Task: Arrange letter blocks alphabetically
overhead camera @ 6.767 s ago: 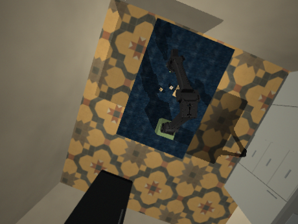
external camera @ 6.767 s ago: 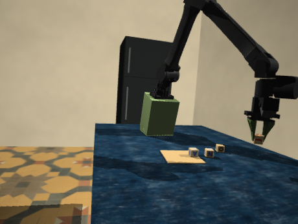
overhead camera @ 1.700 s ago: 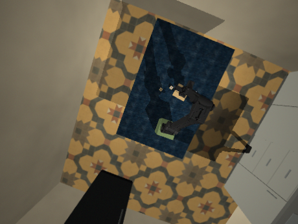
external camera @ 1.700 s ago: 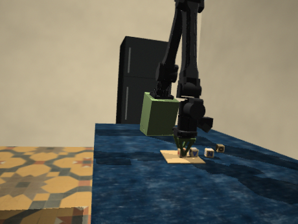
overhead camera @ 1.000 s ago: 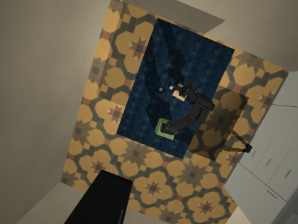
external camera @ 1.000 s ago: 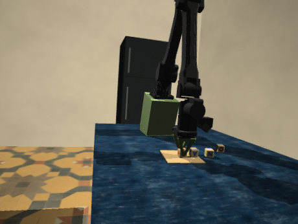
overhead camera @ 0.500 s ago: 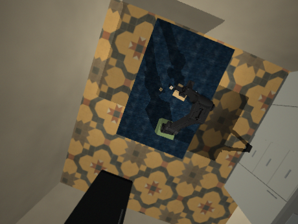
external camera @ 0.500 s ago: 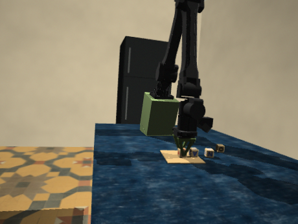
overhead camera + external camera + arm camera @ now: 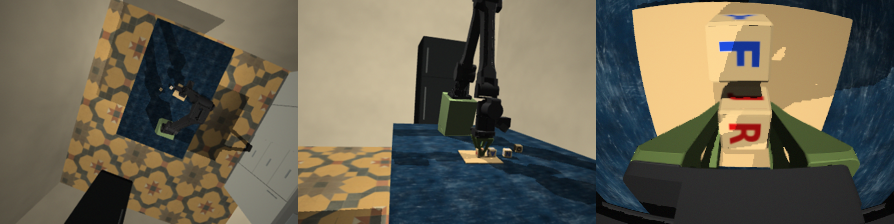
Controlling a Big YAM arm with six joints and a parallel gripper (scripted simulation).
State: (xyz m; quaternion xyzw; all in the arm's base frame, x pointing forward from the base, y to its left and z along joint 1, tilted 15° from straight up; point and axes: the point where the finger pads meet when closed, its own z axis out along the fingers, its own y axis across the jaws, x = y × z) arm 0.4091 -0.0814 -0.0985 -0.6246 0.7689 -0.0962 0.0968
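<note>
Right now the tan mat is 2 cm below my hand.
</note>
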